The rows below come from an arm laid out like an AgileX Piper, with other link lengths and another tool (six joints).
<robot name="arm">
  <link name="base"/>
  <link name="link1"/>
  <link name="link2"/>
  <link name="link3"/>
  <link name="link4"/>
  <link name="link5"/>
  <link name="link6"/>
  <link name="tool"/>
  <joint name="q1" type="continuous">
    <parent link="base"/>
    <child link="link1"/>
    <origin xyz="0 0 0.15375"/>
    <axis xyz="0 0 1"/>
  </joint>
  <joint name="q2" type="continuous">
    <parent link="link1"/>
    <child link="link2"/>
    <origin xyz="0 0 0" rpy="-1.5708 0 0"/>
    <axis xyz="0 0 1"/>
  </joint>
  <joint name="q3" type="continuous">
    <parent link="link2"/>
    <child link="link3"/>
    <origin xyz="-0.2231 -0.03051 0"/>
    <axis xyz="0 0 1"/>
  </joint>
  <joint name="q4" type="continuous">
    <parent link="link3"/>
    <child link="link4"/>
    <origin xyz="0.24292 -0.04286 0" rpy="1.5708 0 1.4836"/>
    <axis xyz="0 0 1"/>
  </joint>
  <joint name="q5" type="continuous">
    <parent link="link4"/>
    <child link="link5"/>
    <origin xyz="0 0 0" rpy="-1.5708 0 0"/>
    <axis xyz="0 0 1"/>
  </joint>
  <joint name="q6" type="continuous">
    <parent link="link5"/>
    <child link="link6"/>
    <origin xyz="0 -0.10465 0" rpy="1.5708 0 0"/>
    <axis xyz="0 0 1"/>
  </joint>
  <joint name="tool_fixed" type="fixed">
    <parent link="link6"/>
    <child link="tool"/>
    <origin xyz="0.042 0.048 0.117" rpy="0 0.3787 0.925"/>
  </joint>
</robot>
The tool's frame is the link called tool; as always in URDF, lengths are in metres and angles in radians. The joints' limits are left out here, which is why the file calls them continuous.
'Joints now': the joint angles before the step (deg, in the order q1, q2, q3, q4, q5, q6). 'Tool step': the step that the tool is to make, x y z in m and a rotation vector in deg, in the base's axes. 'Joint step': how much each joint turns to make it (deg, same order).
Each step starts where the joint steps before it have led.
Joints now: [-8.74, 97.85, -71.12, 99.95, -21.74, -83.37]
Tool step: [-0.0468, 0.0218, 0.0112, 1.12, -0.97, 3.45]
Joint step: [0.00, -13.58, 13.40, -0.01, 3.71, -0.10]
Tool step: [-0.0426, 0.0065, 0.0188, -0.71, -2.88, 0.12]
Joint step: [0.02, -13.42, 10.36, 0.03, -0.01, -0.32]
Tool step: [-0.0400, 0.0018, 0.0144, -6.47, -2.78, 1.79]
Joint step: [-0.04, -13.45, 9.70, -6.17, 0.05, -0.08]
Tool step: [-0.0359, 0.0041, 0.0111, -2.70, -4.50, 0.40]
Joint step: [0.02, -13.83, 8.93, -1.92, -0.05, -0.11]
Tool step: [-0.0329, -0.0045, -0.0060, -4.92, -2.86, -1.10]
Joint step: [0.01, -13.20, 9.63, -4.23, -1.72, 0.00]
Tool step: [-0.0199, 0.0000, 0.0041, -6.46, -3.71, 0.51]
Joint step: [0.05, -11.17, 6.53, -5.88, 0.06, 0.05]
